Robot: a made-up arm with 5 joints.
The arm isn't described. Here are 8 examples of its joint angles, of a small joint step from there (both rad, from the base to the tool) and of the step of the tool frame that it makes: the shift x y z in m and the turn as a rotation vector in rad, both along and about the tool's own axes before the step.
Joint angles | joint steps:
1: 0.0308 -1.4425 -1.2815 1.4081 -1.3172 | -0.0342 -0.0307 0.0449 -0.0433 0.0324
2: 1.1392 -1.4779 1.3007 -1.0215 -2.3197 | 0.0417 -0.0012 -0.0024 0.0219 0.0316
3: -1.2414 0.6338 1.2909 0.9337 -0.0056 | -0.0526 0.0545 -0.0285 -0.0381 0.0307
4: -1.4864 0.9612 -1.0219 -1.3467 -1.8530 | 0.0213 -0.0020 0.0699 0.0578 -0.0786
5: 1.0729 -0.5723 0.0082 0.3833 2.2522 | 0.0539 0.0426 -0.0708 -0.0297 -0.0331
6: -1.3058 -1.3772 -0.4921 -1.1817 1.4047 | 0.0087 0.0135 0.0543 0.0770 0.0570
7: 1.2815 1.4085 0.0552 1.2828 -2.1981 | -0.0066 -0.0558 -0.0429 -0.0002 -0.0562
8: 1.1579 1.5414 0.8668 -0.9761 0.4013 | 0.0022 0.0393 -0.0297 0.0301 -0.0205
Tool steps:
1: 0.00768 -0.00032 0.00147 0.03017 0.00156 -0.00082
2: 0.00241 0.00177 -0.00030 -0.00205 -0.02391 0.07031
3: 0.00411 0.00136 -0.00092 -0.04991 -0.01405 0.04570
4: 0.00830 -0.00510 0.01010 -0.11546 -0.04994 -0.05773
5: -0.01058 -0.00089 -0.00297 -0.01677 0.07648 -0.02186
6: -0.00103 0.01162 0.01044 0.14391 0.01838 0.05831
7: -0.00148 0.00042 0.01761 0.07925 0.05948 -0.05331
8: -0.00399 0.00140 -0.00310 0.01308 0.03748 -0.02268
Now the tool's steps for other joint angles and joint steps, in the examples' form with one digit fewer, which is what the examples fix.
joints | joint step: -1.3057 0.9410 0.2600 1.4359 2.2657 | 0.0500 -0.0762 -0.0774 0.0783 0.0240
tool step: -0.0035 0.0093 0.0238 -0.0858 0.0122 -0.0018
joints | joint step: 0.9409 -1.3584 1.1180 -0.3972 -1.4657 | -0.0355 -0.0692 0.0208 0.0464 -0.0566
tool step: -0.0029 0.0032 0.0048 0.0028 0.0284 -0.0778
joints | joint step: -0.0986 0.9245 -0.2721 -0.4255 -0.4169 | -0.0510 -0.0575 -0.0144 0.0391 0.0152
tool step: 0.0083 0.0210 0.0009 0.0592 -0.0074 0.0259
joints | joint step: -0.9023 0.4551 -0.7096 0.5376 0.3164 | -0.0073 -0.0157 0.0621 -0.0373 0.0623
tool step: -0.0049 0.0035 -0.0020 0.0094 0.0066 0.0644
